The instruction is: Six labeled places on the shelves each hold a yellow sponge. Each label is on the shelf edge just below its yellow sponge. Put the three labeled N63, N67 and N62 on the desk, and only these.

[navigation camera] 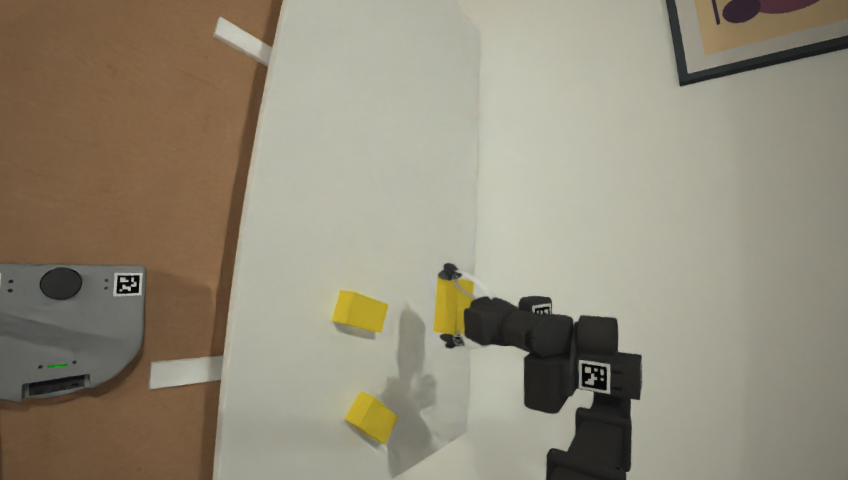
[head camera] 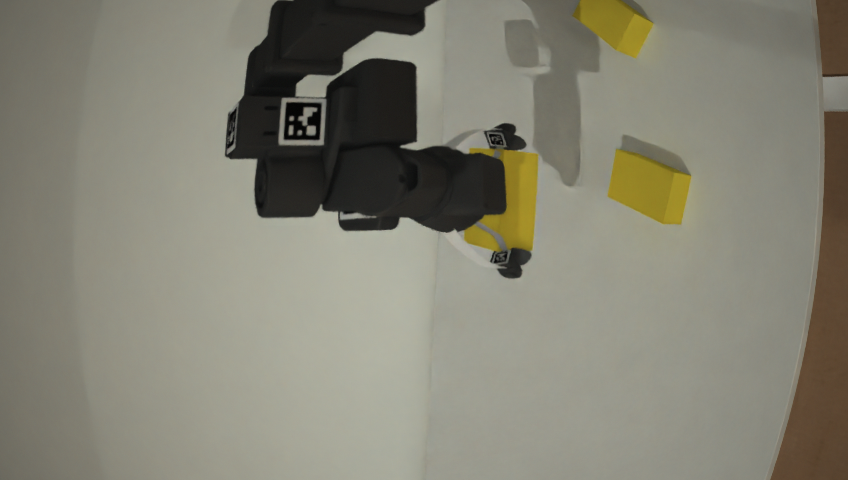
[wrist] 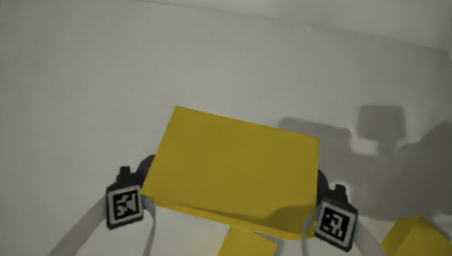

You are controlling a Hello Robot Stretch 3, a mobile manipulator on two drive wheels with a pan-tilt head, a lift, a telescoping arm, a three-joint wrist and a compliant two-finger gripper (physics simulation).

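Places are measured from the robot's base along level axes (x back, y left, z down), in metres.
Where they show: gripper, between the fingertips: (navigation camera: 445,304) (head camera: 516,199); robot's base, origin of its link: (navigation camera: 62,282).
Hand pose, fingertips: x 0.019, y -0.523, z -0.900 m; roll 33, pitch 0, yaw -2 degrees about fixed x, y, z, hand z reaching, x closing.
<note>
Things, the pixels of their top centre, and the offset from my fingertips. Level surfaces: height alone.
- white desk, height of its surface: dz +0.180 m
- second yellow sponge, centre of its top: (head camera: 639,184) (navigation camera: 368,313) dx +0.021, dy +0.078, dz +0.135 m
- third yellow sponge, centre of its top: (head camera: 602,14) (navigation camera: 379,421) dx +0.254, dy +0.045, dz +0.135 m
- brown floor, height of its surface: dz +0.900 m
My gripper (head camera: 512,202) (navigation camera: 449,306) (wrist: 232,180) is shut on a yellow sponge (head camera: 520,199) (navigation camera: 445,306) (wrist: 235,172), with one fingertip at each end of it. It holds the sponge over the back part of the white desk (head camera: 595,356) (navigation camera: 357,148) (wrist: 100,90), near the wall. Whether the held sponge touches the desk cannot be told. A second yellow sponge (head camera: 645,184) (navigation camera: 360,311) (wrist: 247,243) lies on the desk, nearer its front edge. A third yellow sponge (head camera: 612,24) (navigation camera: 371,417) (wrist: 417,237) lies beside that one. The shelves and labels do not show.
The wall (head camera: 238,356) (navigation camera: 595,178) rises along the desk's back edge, with a framed picture (navigation camera: 683,71) on it. The robot's grey base (navigation camera: 71,333) stands on the brown floor (navigation camera: 119,148) in front of the desk. White desk legs (navigation camera: 184,372) stick out below the front edge.
</note>
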